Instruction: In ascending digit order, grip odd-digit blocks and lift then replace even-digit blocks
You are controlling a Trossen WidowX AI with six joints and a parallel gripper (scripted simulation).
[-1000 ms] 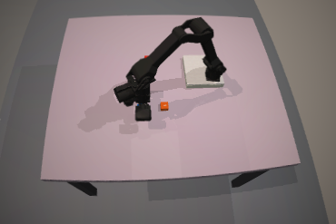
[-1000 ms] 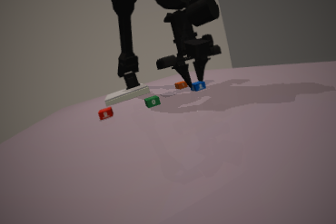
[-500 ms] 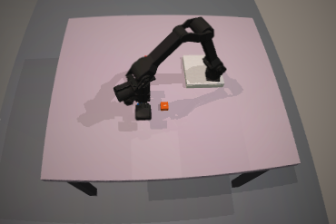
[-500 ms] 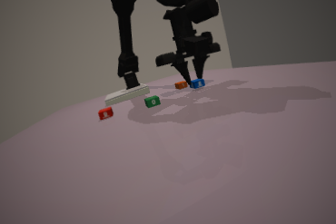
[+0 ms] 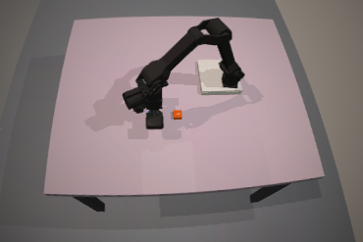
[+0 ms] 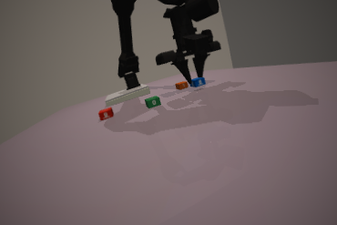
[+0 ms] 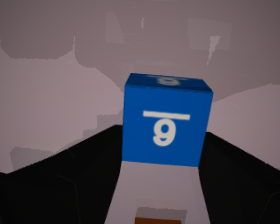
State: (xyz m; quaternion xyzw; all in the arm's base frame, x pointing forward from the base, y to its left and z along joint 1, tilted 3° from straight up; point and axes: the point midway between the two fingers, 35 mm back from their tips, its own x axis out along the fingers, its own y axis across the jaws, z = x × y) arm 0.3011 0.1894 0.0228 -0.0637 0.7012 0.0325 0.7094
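Now: gripper tip 1 cm short of the blue block. Round my gripper tip: orange block: 9 cm behind, 2 cm to the right, 1 cm below; then red block: 26 cm to the right, 1 cm below, 1 cm ahead; then green block: 14 cm to the right, 3 cm ahead, 1 cm below.
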